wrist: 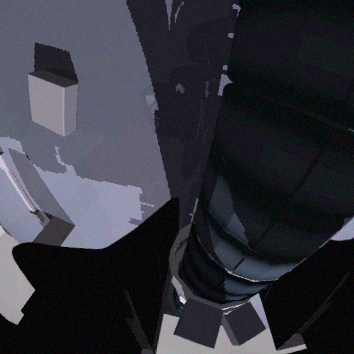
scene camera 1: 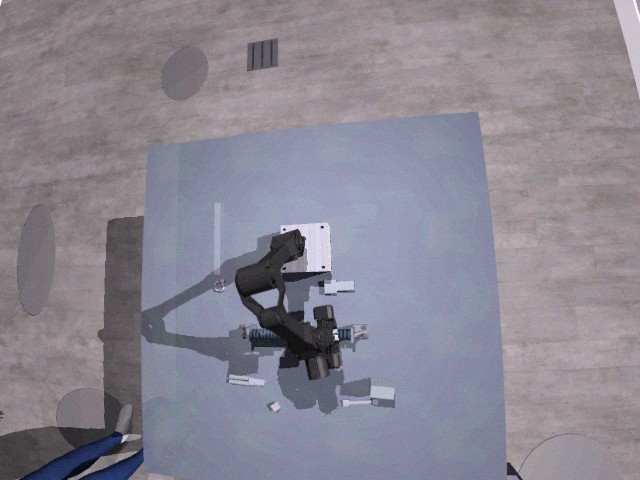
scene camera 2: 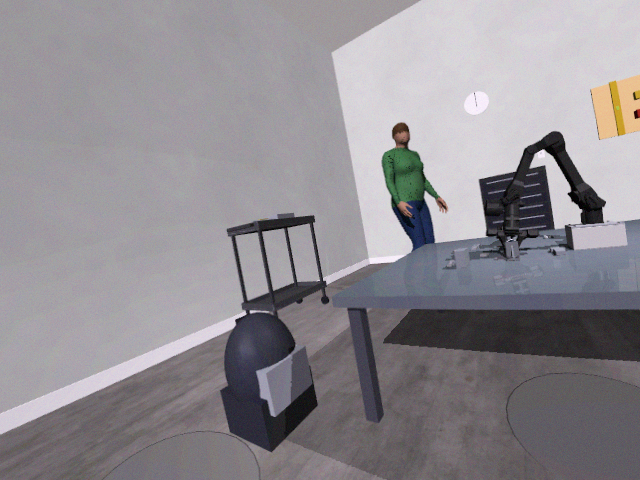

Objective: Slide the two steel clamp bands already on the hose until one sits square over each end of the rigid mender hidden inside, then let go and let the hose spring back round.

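Note:
A dark ribbed hose (scene camera 1: 266,336) (wrist: 281,140) lies left to right on the blue-grey table (scene camera 1: 413,214) (scene camera 2: 437,286), with small grey holders at both ends. My gripper (scene camera 1: 328,340) (scene camera 2: 510,248) (wrist: 206,203) reaches down over the right part of the hose and is shut on it. In the wrist view a paler steel clamp band (wrist: 246,263) wraps the hose just above my fingertips. The second band and the mender inside are hidden from view.
The arm's white base plate (scene camera 1: 315,245) sits behind the hose. Small grey blocks (scene camera 1: 339,287) (scene camera 1: 246,380) (scene camera 1: 382,392) (wrist: 53,102) and a ring nut (scene camera 1: 219,286) lie around it. A person (scene camera 2: 409,186) and a black cart (scene camera 2: 270,224) stand off the table.

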